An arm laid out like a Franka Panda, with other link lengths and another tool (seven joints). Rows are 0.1 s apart.
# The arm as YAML. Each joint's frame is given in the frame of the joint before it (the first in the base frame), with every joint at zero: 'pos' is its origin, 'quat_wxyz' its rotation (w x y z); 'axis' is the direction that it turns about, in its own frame. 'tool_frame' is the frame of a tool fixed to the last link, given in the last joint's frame.
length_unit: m
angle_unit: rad
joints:
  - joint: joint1
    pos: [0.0, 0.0, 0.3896]
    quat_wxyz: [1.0, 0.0, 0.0, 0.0]
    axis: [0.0, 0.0, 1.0]
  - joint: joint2
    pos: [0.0, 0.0, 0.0]
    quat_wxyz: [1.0, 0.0, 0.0, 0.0]
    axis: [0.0, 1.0, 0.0]
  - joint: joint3
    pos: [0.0, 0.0, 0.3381]
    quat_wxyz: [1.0, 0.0, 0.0, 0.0]
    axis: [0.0, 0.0, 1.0]
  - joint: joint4
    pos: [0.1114, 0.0, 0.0]
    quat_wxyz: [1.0, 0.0, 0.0, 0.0]
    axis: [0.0, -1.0, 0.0]
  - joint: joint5
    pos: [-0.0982, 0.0, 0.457]
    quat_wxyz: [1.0, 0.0, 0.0, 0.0]
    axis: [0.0, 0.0, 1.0]
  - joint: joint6
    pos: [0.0, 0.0, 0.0]
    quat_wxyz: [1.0, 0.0, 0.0, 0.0]
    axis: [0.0, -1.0, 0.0]
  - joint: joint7
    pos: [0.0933, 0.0, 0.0]
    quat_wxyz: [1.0, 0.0, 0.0, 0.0]
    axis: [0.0, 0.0, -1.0]
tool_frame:
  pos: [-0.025, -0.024, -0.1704]
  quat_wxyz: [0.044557, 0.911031, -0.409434, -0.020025]
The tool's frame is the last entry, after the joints.
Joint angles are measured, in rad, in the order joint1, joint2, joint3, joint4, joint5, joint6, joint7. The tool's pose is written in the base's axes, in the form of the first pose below.
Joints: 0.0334, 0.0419, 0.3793, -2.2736, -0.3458, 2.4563, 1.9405
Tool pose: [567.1 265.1 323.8 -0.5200 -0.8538 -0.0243 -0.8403 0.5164 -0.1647]
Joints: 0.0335, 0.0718, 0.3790, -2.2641, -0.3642, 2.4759, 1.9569
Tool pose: [571.3 268.1 313.0 -0.5192 -0.8541 -0.0302 -0.8406 0.5167 -0.1627]
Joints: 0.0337, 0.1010, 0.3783, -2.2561, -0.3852, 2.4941, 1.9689
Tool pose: [574.5 270.5 301.5 -0.5136 -0.8574 -0.0321 -0.8440 0.5116 -0.1612]
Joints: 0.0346, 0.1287, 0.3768, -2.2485, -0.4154, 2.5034, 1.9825
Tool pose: [576.5 271.3 289.5 -0.5055 -0.8625 -0.0235 -0.8493 0.5022 -0.1628]
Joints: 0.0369, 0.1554, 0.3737, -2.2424, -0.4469, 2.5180, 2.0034
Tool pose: [578.5 272.6 277.6 -0.5011 -0.8651 -0.0207 -0.8515 0.4972 -0.1663]
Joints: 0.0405, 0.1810, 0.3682, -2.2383, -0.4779, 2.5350, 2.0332
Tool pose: [580.0 273.7 265.5 -0.5044 -0.8632 -0.0217 -0.8491 0.5004 -0.1694]
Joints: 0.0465, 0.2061, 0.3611, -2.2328, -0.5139, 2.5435, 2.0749
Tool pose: [581.0 274.5 253.2 -0.5151 -0.8570 -0.0177 -0.8424 0.5100 -0.1740]
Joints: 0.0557, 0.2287, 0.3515, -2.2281, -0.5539, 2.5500, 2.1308
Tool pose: [581.6 275.6 241.5 -0.5339 -0.8454 -0.0152 -0.8299 0.5274 -0.1820]
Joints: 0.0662, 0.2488, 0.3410, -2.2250, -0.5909, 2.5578, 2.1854
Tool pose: [581.6 277.0 230.6 -0.5521 -0.8336 -0.0152 -0.8170 0.5445 -0.1900]
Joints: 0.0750, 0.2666, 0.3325, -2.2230, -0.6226, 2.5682, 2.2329
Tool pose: [581.2 278.8 220.8 -0.5664 -0.8239 -0.0186 -0.8060 0.5585 -0.1961]
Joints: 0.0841, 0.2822, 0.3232, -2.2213, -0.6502, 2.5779, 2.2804
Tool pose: [580.9 280.4 212.1 -0.5833 -0.8119 -0.0240 -0.7927 0.5754 -0.2013]
